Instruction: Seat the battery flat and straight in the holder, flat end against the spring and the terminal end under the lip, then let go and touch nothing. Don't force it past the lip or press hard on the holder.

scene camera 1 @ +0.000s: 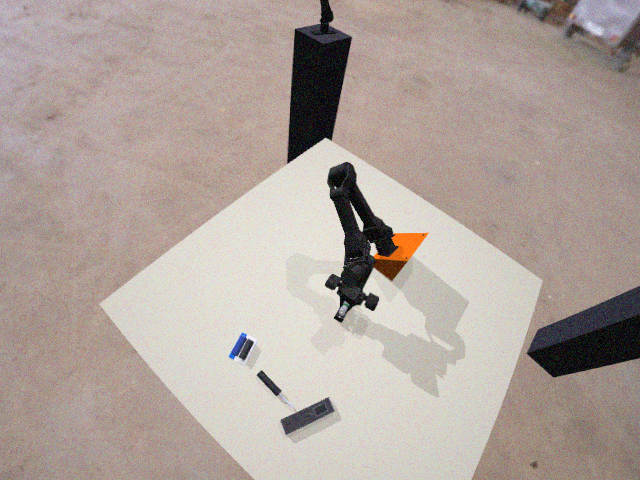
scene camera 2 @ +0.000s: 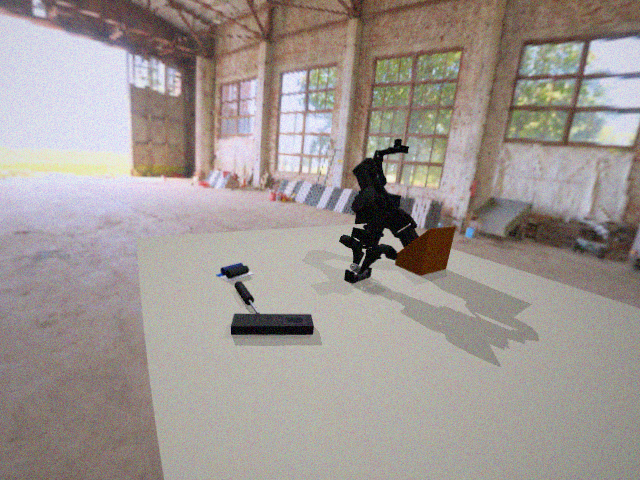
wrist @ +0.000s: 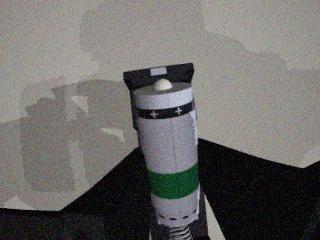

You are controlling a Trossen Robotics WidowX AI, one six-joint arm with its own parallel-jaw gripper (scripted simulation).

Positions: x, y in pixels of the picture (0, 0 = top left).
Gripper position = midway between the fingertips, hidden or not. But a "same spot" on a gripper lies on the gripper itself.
My gripper shows in scene camera 1 [343, 309], in scene camera 2 and in the wrist view. The same spot on my gripper: [wrist: 242, 189] is [scene camera 2: 357, 256]. The same spot on a dark remote control: [scene camera 1: 304, 417] is [scene camera 2: 267, 319].
